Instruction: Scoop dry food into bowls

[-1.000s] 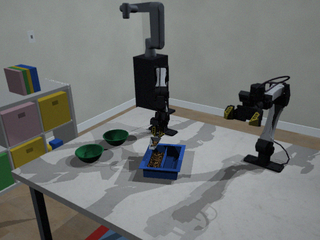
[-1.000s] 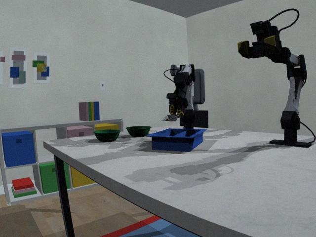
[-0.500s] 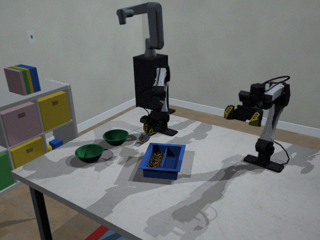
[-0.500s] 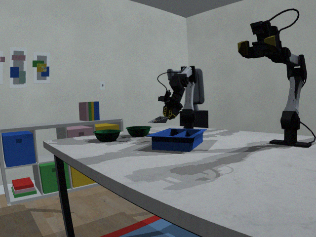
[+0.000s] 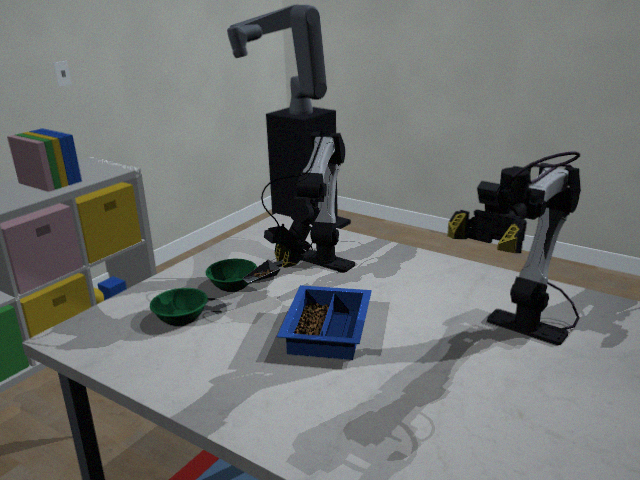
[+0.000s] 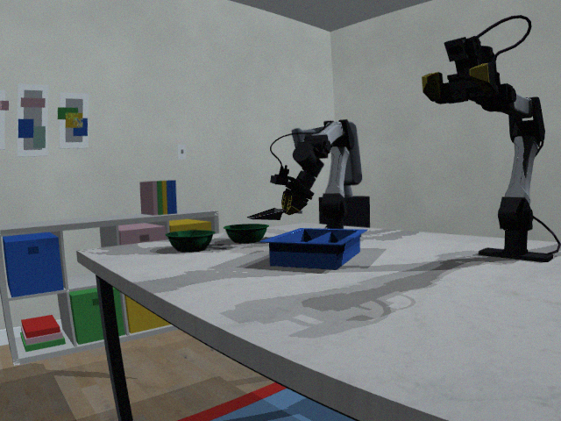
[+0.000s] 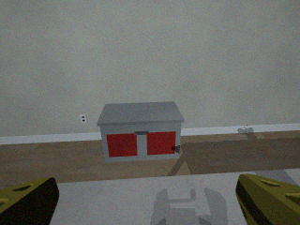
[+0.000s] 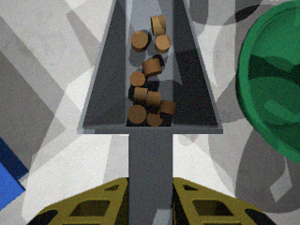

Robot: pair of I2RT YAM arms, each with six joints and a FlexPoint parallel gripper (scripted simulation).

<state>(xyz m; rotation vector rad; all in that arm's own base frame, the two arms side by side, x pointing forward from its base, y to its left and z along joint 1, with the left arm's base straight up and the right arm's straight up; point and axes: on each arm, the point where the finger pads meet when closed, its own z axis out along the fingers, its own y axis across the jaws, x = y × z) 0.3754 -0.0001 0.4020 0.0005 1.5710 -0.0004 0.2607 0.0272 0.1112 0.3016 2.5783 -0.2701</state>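
The grey scoop lies 40 mm ahead of my right hand, 10 mm to the right of it and 10 mm below it. The rest, counted from my right hand: blue box: 230 mm to the left, 80 mm ahead, 70 mm below.
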